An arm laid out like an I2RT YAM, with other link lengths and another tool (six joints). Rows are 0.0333 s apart.
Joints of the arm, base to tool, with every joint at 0 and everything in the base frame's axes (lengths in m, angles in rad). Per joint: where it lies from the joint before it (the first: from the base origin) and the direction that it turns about. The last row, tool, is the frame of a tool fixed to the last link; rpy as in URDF.
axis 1: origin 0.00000 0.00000 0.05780 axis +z
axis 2: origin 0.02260 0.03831 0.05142 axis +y
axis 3: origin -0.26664 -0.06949 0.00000 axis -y
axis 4: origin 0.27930 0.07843 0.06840 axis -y
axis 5: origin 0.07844 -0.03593 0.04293 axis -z
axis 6: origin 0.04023 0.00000 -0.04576 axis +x
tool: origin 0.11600 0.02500 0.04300 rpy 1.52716 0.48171 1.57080
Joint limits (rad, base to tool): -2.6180..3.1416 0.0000..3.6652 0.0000..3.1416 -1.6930..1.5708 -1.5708..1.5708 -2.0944..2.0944
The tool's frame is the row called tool.
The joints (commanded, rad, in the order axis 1, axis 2, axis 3, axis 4, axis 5, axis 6), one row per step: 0.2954 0.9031 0.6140 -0.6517 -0.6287 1.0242; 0.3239 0.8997 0.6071 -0.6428 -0.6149 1.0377; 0.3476 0.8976 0.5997 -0.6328 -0.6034 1.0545; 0.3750 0.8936 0.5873 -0.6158 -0.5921 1.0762; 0.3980 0.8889 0.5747 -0.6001 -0.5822 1.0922; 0.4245 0.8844 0.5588 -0.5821 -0.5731 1.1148; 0.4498 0.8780 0.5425 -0.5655 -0.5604 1.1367; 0.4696 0.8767 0.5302 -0.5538 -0.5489 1.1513; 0.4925 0.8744 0.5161 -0.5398 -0.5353 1.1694; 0.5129 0.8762 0.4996 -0.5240 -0.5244 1.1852; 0.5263 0.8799 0.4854 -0.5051 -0.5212 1.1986; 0.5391 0.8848 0.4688 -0.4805 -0.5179 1.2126; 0.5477 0.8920 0.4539 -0.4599 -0.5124 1.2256; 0.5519 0.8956 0.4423 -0.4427 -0.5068 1.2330; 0.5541 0.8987 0.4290 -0.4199 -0.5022 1.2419
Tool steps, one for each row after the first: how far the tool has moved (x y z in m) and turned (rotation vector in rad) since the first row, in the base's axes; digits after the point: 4 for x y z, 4 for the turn. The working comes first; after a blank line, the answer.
Tool pose at each row, in the base's axes (x y z in m, rotation vector in rad; the steps are taken from these numbers as rounded here): 0.2689 0.1696 0.1519 -1.8854 -1.7848 -1.1293; 0.2653 0.1751 0.1499 -1.8759 -1.7974 -1.1207; 0.2624 0.1794 0.1476 -1.8720 -1.8017 -1.1121; 0.2588 0.1846 0.1446 -1.8658 -1.8039 -1.1056; 0.2556 0.1888 0.1418 -1.8591 -1.8082 -1.1021; 0.2514 0.1936 0.1376 -1.8531 -1.8072 -1.0933; 0.2473 0.1974 0.1335 -1.8515 -1.8072 -1.0859; 0.2442 0.2002 0.1292 -1.8519 -1.8099 -1.0755; 0.2406 0.2033 0.1246 -1.8530 -1.8119 -1.0652; 0.2370 0.2060 0.1182 -1.8546 -1.8133 -1.0503; 0.2348 0.2084 0.1134 -1.8528 -1.8099 -1.0423; 0.2330 0.2108 0.1080 -1.8512 -1.8056 -1.0371; 0.2319 0.2117 0.1021 -1.8578 -1.7996 -1.0281; 0.2318 0.2119 0.0983 -1.8634 -1.7966 -1.0275; 0.2324 0.2119 0.0948 -1.8692 -1.7903 -1.0327

-0.0036 0.0055 -0.0020 -0.0051 0.0010 0.0115; -0.0065 0.0098 -0.0043 -0.0077 0.0052 0.0172; -0.0101 0.0150 -0.0073 -0.0074 0.0092 0.0236; -0.0133 0.0192 -0.0101 -0.0076 0.0102 0.0299; -0.0175 0.0240 -0.0143 -0.0058 0.0172 0.0360; -0.0216 0.0278 -0.0184 -0.0065 0.0224 0.0389; -0.0247 0.0306 -0.0227 -0.0107 0.0282 0.0418; -0.0283 0.0337 -0.0273 -0.0148 0.0341 0.0441; -0.0319 0.0364 -0.0337 -0.0197 0.0434 0.0470; -0.0341 0.0388 -0.0385 -0.0184 0.0506 0.0494; -0.0359 0.0412 -0.0439 -0.0159 0.0564 0.0508; -0.0370 0.0421 -0.0498 -0.0173 0.0646 0.0471; -0.0371 0.0423 -0.0536 -0.0183 0.0659 0.0427; -0.0365 0.0423 -0.0571 -0.0159 0.0648 0.0361
